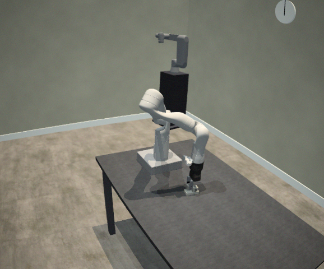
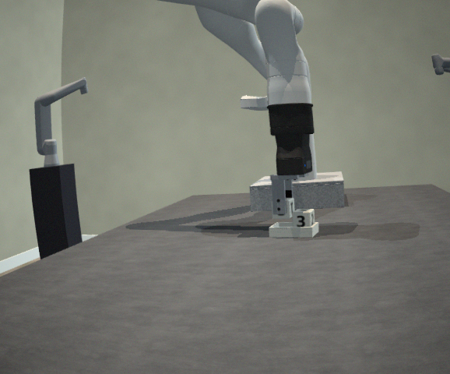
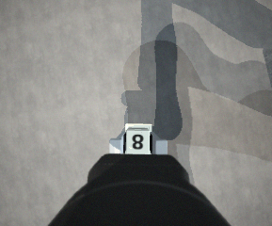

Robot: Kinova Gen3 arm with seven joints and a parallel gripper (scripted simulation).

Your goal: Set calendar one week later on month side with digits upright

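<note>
Now: hand 20 mm to the right of the white tray and 50 mm above it.
</note>
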